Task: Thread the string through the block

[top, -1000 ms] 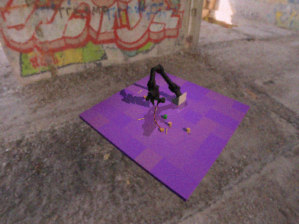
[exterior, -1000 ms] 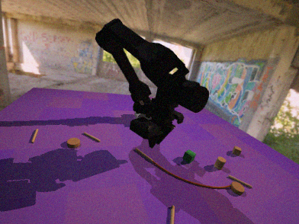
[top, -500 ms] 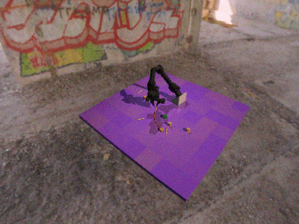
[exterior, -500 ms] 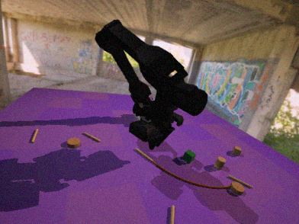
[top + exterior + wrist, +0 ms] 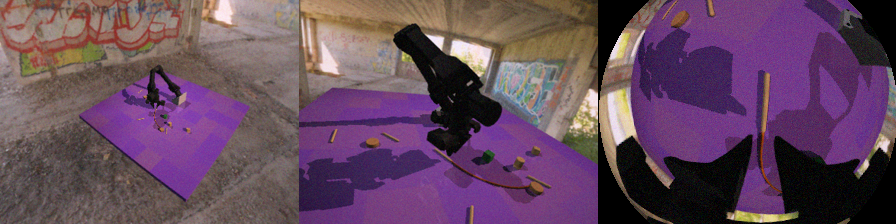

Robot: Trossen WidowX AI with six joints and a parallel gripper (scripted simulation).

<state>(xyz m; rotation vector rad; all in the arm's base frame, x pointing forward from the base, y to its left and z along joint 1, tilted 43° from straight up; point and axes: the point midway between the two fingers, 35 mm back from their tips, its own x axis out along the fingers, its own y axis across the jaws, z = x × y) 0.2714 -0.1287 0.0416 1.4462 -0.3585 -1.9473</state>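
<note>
Now: gripper tip 30 mm above the thin wooden stick, 20 mm past it and 10 mm to the left of it. From my gripper tip the other things lie so: green cube: 140 mm to the left, 30 mm ahead, 10 mm below.
</note>
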